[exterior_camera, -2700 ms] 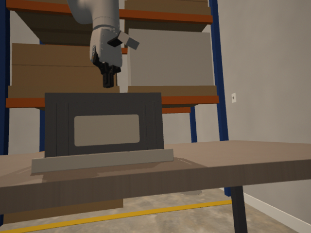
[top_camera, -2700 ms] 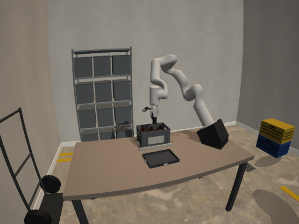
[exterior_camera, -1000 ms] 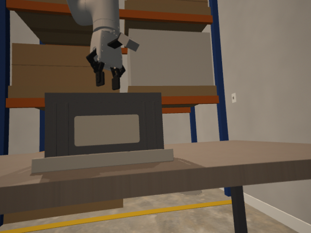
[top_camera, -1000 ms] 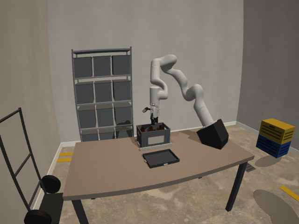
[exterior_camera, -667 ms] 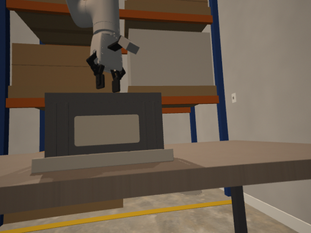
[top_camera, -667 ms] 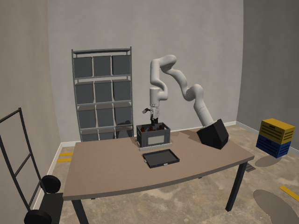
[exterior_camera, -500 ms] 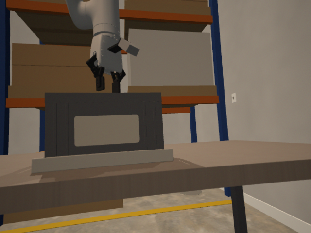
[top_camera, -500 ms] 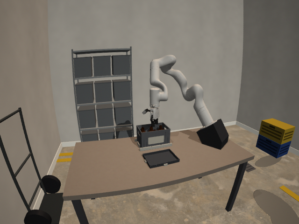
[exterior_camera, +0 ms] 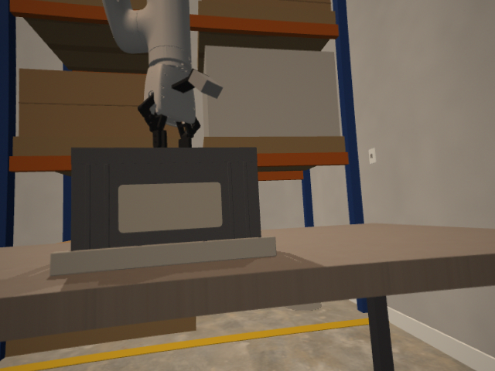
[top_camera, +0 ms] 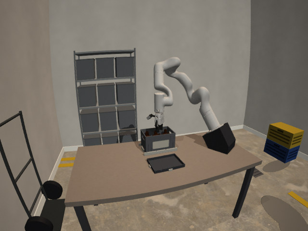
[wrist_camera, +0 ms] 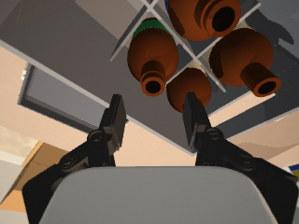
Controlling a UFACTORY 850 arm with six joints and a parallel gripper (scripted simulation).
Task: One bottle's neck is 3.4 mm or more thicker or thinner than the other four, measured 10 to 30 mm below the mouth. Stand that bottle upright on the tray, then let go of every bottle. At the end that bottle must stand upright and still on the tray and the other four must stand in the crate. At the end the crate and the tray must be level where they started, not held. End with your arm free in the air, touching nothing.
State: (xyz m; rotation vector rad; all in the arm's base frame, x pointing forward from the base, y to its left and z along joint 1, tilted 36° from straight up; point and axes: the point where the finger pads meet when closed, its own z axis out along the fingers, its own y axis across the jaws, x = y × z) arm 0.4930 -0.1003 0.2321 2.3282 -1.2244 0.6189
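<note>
My gripper is now 120 mm above the dark grey crate, 40 mm to the left of it and 10 mm past it. Also, from my hand: black tray (230 mm to the left, 200 mm below, 90 mm ahead); then bottle (120 mm below, 110 mm behind, 60 mm to the right).
</note>
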